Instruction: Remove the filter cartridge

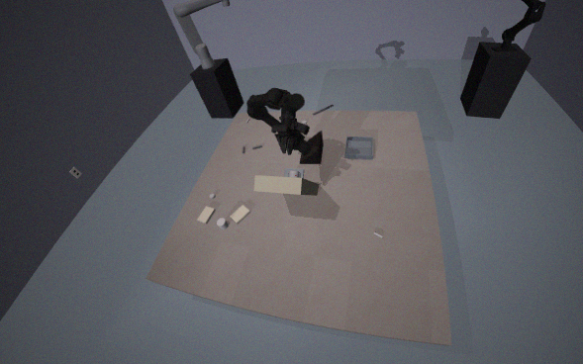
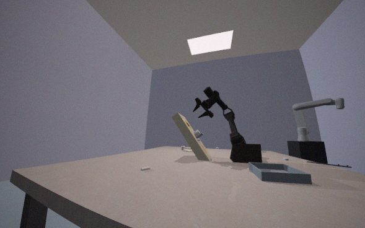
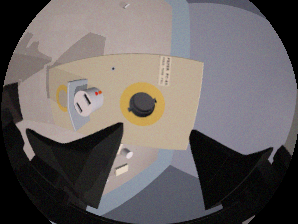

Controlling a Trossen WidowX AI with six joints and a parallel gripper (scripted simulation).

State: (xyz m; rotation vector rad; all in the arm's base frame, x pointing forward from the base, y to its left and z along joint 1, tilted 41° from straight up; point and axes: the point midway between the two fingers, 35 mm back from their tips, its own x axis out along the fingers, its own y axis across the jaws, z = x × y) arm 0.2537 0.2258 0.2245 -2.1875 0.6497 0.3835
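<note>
Now: the round white cartridge 14 cm below my gripper tip and 2 cm behind it. Round my gripper tip: service panel: 16 cm below, 3 cm ahead; then grey tray: 39 cm behind, 31 cm below, 25 cm to the left.
</note>
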